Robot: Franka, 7 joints.
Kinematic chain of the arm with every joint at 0, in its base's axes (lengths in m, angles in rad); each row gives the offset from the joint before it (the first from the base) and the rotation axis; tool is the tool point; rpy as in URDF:
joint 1: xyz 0 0 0.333 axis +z
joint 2: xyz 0 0 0 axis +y
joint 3: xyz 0 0 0.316 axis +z
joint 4: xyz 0.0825 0 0 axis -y
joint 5: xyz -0.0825 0 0.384 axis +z
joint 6: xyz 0 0 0 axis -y
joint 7: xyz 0.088 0 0 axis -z
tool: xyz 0 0 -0.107 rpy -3.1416 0 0
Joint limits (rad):
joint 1: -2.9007..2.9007
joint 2: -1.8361..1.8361
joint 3: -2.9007..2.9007
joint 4: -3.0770..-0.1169
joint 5: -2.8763..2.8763
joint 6: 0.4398..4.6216
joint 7: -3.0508..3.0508
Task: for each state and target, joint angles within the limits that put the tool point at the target. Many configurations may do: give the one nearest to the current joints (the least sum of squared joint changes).
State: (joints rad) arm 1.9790 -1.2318 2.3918 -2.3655 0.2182 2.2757 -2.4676
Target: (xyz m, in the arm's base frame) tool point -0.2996 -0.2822 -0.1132
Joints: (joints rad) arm 1.8224 -1.4807 2.4770 -2.0203 0.2204 2.4079 -2.4676
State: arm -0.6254 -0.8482 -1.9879 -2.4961 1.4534 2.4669 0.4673
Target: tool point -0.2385 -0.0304 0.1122
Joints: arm -0.9483 -0.3111 -2.1821 -2.9297 1.4903 2.6215 0.4673
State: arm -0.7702 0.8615 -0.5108 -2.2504 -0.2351 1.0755 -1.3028
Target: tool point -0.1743 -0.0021 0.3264
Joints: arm -1.0450 1.2302 -1.1984 -2.9353 -0.5865 1.0047 -1.3028
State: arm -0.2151 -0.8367 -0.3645 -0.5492 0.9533 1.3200 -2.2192
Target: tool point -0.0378 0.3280 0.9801
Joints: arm -0.6853 -0.8608 0.3210 -0.8490 0.9965 1.1507 -2.2192
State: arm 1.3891 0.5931 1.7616 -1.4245 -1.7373 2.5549 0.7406
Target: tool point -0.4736 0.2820 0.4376
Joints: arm 1.0366 0.6593 1.6391 -2.1754 -1.7871 2.6393 0.7406
